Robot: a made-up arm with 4 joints. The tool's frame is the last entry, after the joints. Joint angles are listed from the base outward. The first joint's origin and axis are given. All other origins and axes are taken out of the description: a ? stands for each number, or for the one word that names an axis. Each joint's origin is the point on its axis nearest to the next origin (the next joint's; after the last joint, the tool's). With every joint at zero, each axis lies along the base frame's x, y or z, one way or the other. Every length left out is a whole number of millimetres.
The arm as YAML. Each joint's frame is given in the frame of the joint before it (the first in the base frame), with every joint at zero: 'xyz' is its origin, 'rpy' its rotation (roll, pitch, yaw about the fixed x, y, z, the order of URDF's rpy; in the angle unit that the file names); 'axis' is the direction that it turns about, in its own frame. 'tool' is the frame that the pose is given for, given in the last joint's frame.
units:
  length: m
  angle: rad
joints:
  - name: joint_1
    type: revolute
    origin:
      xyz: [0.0, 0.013, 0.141]
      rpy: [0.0, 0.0, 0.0]
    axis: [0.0, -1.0, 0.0]
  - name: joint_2
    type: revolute
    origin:
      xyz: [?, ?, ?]
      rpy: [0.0, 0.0, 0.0]
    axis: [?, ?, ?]
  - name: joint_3
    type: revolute
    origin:
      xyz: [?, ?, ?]
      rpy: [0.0, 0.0, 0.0]
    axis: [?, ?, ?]
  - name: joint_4
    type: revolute
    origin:
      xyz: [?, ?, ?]
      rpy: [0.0, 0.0, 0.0]
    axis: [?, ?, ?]
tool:
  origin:
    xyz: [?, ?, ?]
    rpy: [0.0, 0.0, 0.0]
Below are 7 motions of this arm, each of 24 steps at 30 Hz.
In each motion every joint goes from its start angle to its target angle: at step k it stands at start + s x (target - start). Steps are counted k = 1, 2, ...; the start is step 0. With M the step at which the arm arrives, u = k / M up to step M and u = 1 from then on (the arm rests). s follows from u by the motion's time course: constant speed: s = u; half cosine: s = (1 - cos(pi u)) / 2; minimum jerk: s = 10 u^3 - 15 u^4 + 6 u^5.
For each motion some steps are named. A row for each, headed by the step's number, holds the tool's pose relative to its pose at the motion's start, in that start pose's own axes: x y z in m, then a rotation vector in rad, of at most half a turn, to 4 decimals.
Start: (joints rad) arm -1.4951 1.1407 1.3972 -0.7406
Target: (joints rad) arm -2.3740 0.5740 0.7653 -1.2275
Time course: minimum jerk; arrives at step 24
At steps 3, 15, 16, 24:
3: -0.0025 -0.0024 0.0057 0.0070 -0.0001 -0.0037
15: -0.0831 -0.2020 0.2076 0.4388 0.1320 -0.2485
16: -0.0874 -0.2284 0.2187 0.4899 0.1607 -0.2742
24: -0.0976 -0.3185 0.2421 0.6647 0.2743 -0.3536

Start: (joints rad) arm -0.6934 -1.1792 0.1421 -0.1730
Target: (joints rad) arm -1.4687 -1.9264 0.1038 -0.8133
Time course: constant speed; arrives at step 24
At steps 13, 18, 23, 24:
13: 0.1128 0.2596 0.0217 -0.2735 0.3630 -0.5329
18: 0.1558 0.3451 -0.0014 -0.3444 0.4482 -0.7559
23: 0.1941 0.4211 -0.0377 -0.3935 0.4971 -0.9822
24: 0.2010 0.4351 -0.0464 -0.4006 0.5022 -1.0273

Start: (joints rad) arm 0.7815 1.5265 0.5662 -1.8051
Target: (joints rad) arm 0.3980 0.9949 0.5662 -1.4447
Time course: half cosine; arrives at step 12
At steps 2, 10, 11, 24:
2: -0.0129 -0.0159 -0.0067 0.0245 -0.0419 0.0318
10: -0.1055 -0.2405 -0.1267 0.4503 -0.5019 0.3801
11: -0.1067 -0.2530 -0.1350 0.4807 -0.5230 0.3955
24: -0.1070 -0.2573 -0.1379 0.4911 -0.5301 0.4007

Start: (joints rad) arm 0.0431 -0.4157 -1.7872 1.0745
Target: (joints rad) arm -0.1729 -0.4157 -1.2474 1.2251
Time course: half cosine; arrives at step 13
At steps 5, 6, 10, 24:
5: 0.0079 -0.0232 -0.0319 0.1228 -0.0567 -0.1013
6: 0.0113 -0.0301 -0.0437 0.1664 -0.0745 -0.1392
10: 0.0268 -0.0485 -0.0870 0.3228 -0.1262 -0.2862
24: 0.0322 -0.0518 -0.0992 0.3661 -0.1369 -0.3304

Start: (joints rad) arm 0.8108 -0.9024 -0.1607 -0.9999
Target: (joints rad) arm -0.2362 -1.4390 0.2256 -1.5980
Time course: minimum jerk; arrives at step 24
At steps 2, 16, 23, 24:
2: 0.0009 0.0018 0.0019 0.0006 0.0067 -0.0030
16: 0.2018 0.2588 0.1509 0.2262 0.8229 -0.5666
23: 0.2641 0.3185 0.1492 0.3175 0.9527 -0.7343
24: 0.2643 0.3187 0.1492 0.3178 0.9530 -0.7349

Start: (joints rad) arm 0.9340 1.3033 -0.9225 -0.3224
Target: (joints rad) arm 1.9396 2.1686 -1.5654 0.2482
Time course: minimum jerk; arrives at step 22
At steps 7, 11, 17, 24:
7: -0.0765 0.1085 0.0499 -0.3123 -0.2611 -0.0227
11: -0.1728 0.2928 0.0596 -0.8520 -0.6612 0.0291
17: -0.2281 0.4843 -0.0117 -1.5855 -1.0991 0.3156
24: -0.2297 0.5117 -0.0279 -1.7226 -1.1653 0.4053

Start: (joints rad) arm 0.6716 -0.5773 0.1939 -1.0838
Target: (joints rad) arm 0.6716 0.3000 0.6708 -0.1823
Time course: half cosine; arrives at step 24
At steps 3, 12, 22, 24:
3: -0.0034 0.0034 0.0022 -0.0199 -0.0276 0.0317
12: -0.0320 0.0178 0.0156 -0.1638 -0.3066 0.4524
22: -0.0188 -0.0016 0.0239 -0.1215 -0.4639 0.9004
24: -0.0175 -0.0025 0.0242 -0.1166 -0.4666 0.9150

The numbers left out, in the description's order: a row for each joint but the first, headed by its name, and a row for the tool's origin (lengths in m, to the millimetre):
joint_2: xyz -0.084 0.0 0.486, axis 0.0 0.0 1.0
joint_3: xyz -0.014 -0.103 0.0, axis 1.0 0.0 0.0
joint_4: xyz 0.0 -0.045 -0.06, axis 0.0 -1.0 0.0
tool: xyz -0.049 0.0 0.221

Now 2 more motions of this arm.
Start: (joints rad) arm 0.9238 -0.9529 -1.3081 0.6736
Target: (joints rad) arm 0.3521 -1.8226 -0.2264 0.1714
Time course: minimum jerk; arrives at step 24
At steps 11, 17, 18, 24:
11: 0.2016 -0.0218 0.0708 0.1519 0.5815 -0.1952
17: 0.3723 -0.0039 0.1047 0.1894 1.0358 -0.5358
18: 0.3883 0.0006 0.1081 0.1894 1.0734 -0.5834
24: 0.4198 0.0118 0.1160 0.1881 1.1409 -0.6890

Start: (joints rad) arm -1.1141 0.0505 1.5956 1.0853
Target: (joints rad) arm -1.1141 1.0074 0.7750 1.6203
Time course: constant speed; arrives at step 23
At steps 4, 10, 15, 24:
4: 0.0275 -0.0016 -0.0004 -0.0534 0.0735 0.1321
10: 0.0703 -0.0131 -0.0084 -0.0668 0.1832 0.3490
15: 0.1083 -0.0305 -0.0231 -0.0137 0.2723 0.5322
24: 0.1712 -0.0692 -0.0684 0.1914 0.4065 0.7935

